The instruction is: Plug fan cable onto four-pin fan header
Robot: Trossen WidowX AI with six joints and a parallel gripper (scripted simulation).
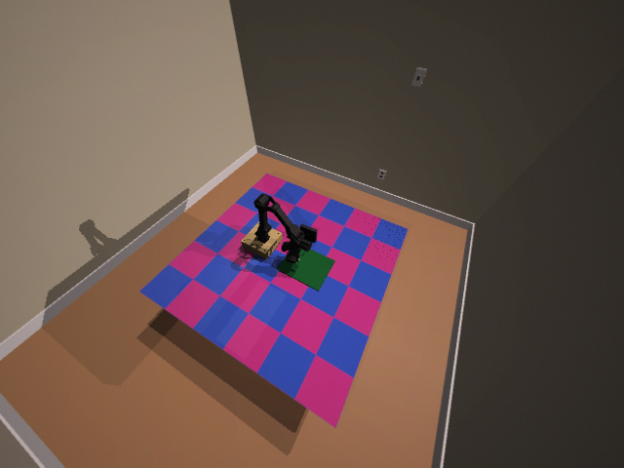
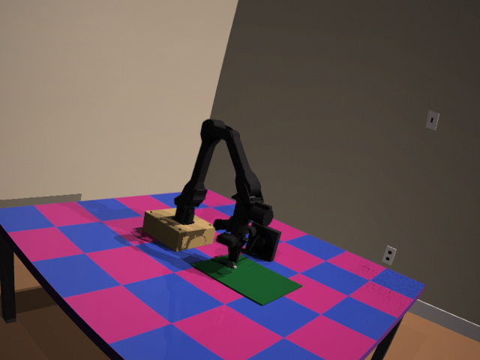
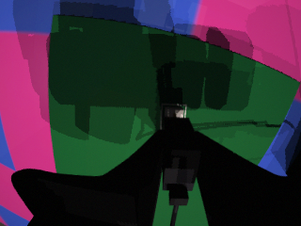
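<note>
Now: the green board 80 mm ahead of my gripper tip, 50 mm below it and 10 mm to the right of it. From my gripper tip the other things lie so: black fan (190 mm to the left, 20 mm above); black fan plug (10 mm ahead, 10 mm above).
</note>
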